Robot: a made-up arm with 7 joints.
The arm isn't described. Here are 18 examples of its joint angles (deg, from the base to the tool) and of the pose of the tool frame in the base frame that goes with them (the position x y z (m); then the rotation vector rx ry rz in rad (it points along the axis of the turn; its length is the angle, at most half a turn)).
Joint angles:
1: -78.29 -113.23 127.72 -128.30 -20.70 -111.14 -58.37
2: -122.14 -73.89 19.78 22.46 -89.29 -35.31 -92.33
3: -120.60 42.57 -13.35 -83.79 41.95 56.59 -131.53
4: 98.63 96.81 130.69 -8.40 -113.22 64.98 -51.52
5: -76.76 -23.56 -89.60 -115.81 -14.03 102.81 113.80
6: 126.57 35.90 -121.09 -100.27 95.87 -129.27 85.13
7: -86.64 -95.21 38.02 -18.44 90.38 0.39 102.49
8: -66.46 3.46 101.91 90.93 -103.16 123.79 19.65
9: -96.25 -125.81 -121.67 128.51 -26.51 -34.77 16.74
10: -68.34 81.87 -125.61 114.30 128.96 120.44 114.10
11: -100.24 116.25 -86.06 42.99 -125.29 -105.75 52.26
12: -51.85 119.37 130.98 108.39 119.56 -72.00 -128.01
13: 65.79 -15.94 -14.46 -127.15 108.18 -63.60 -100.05
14: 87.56 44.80 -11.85 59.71 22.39 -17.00 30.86
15: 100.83 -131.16 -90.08 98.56 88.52 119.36 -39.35
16: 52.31 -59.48 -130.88 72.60 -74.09 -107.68 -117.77
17: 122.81 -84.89 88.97 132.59 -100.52 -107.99 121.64
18: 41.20 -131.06 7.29 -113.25 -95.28 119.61 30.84
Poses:
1: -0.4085 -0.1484 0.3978 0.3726 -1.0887 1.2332
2: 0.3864 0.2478 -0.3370 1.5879 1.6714 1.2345
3: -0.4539 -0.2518 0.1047 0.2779 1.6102 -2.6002
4: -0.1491 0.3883 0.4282 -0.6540 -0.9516 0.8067
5: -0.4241 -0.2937 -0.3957 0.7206 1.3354 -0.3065
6: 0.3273 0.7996 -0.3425 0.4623 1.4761 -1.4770
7: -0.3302 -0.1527 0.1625 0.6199 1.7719 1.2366
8: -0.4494 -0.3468 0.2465 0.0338 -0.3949 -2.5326
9: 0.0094 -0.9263 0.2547 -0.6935 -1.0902 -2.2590
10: -0.0843 -1.1859 0.2439 0.2899 -1.0501 -1.8959
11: 0.6700 -0.9541 0.2952 1.4724 -0.3324 -1.0997
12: -0.0540 0.0306 0.6987 0.1369 -1.4406 2.2149
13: 0.3167 0.0662 -0.1186 0.8503 -0.6028 0.4733
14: 0.2609 0.0983 0.1025 1.3482 -1.2165 -2.0019
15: 0.2030 1.0868 -0.2459 1.0053 1.6310 0.9281
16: -0.1391 1.0655 -0.3375 1.3815 1.4742 0.9850
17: 0.3798 -0.5325 -0.3286 1.1953 -1.2923 -1.8445
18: -0.2698 0.3639 0.0257 -0.6260 -0.0491 0.8742
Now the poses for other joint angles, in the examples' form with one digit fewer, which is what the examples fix.
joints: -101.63 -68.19 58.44 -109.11 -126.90 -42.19 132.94
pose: 0.095 0.563 -0.072 1.688 1.607 -1.616
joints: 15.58 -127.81 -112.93 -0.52 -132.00 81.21 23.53
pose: -0.696 -0.090 -0.059 2.560 -1.585 -0.561
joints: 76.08 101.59 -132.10 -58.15 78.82 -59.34 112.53
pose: 0.248 0.301 -0.066 -0.275 -0.658 -0.550
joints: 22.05 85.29 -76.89 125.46 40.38 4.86 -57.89
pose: -0.506 0.100 0.087 -0.291 1.858 -0.815
